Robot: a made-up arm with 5 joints.
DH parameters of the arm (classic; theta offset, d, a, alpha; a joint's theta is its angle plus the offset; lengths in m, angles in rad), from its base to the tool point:
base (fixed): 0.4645 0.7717 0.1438 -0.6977
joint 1: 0 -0.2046 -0.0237 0.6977
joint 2: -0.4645 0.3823 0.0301 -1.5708
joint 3: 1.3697 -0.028 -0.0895 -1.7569
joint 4: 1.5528 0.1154 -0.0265 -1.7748
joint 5: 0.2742 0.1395 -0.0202 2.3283
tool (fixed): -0.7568 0.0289 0 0
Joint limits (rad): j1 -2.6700..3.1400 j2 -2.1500..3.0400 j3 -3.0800..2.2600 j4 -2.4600..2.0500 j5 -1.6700..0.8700
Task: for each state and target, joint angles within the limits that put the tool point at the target. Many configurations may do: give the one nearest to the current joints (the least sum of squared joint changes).
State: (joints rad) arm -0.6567 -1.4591 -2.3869 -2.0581 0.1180
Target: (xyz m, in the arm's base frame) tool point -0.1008 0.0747 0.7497
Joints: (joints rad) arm -1.0093 -1.8851 -2.2841 -2.0381 0.0776
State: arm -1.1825 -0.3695 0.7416 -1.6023 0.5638
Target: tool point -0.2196 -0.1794 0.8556
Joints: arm -1.1279 0.5199 0.0593 -1.8446 0.4955
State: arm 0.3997 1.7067 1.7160 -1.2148 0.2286
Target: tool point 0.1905 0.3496 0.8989
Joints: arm 1.1082 1.8039 2.0820 -1.0489 0.1741
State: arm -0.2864 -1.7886 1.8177 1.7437 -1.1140
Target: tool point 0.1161 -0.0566 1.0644
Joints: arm -0.3353 -1.5676 1.0910 2.0500 -1.1701
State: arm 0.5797 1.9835 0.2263 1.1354 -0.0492
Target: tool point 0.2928 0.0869 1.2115
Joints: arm 0.5494 1.9835 0.8578 0.2559 0.1185
